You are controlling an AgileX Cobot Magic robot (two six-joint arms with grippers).
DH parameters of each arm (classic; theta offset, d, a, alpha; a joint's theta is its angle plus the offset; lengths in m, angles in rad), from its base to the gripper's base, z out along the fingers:
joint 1: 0 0.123 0 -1.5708
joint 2: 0.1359 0 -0.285 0
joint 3: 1.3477 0 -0.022 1.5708
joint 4: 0 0.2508 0 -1.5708
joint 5: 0 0 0.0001 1.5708
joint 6: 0 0.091 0 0
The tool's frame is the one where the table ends.
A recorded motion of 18 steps. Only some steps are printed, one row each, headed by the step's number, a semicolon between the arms.
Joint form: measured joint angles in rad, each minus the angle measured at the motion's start. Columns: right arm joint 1, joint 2, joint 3, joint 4, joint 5, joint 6; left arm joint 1, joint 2, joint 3, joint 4, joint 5, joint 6.
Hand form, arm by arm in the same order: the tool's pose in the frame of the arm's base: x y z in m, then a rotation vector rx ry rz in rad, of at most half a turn. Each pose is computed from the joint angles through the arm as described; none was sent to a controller.
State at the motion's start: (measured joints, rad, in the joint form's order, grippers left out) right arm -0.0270 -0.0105 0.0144 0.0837 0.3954 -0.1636; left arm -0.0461 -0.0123 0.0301 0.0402 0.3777 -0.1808
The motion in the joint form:
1: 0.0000 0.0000 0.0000 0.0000 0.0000 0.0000; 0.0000 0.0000 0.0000 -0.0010 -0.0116 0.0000
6: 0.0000 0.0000 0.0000 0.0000 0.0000 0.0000; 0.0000 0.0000 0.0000 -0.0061 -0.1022 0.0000
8: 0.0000 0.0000 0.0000 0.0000 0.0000 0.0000; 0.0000 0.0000 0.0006 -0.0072 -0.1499 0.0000
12: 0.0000 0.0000 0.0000 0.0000 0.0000 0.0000; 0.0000 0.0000 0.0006 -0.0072 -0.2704 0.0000
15: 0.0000 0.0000 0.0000 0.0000 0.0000 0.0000; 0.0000 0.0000 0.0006 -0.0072 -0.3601 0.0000
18: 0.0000 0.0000 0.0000 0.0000 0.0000 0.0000; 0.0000 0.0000 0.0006 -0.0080 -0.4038 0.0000
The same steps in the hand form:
1: 0.0520 0.0015 0.1735 -0.0779 1.8801 -0.0474; 0.0528 -0.0012 0.1708 -0.1013 1.8661 -0.1184
6: 0.0520 0.0015 0.1735 -0.0779 1.8801 -0.0474; 0.0549 -0.0017 0.1788 -0.0973 1.7760 -0.1318
8: 0.0520 0.0015 0.1735 -0.0779 1.8801 -0.0474; 0.0557 -0.0019 0.1828 -0.0942 1.7290 -0.1371
12: 0.0520 0.0015 0.1735 -0.0779 1.8801 -0.0474; 0.0568 -0.0023 0.1937 -0.0848 1.6090 -0.1474
15: 0.0520 0.0015 0.1735 -0.0779 1.8801 -0.0474; 0.0567 -0.0026 0.2019 -0.0778 1.5196 -0.1546
18: 0.0520 0.0015 0.1735 -0.0779 1.8801 -0.0474; 0.0564 -0.0027 0.2058 -0.0750 1.4760 -0.1586

